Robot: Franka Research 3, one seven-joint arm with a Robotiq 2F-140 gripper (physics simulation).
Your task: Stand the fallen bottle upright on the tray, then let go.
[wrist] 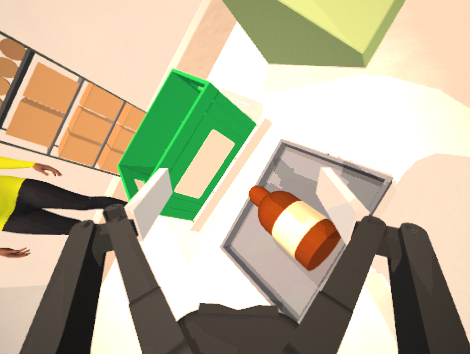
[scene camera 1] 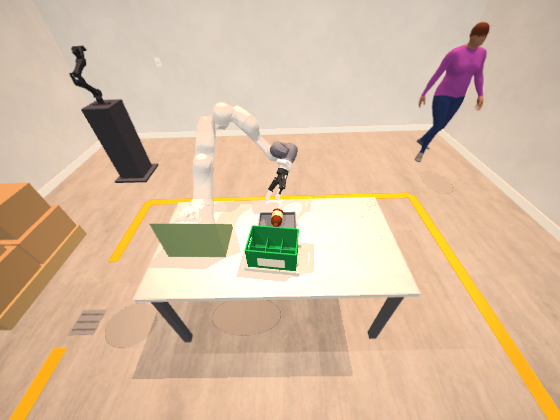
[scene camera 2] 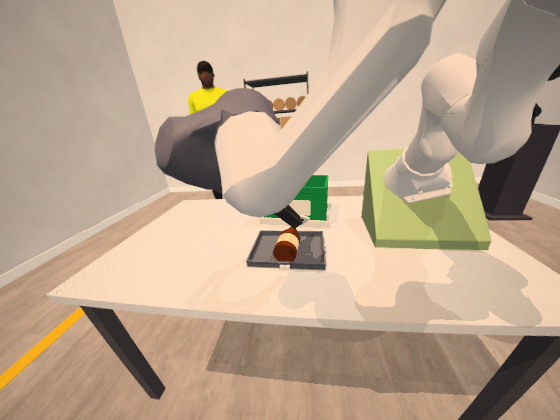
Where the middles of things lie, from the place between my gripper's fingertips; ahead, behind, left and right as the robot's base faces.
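Brown bottle (wrist: 310, 237): 16 cm below my hand, 2 cm right of it, 3 cm ahead of it.
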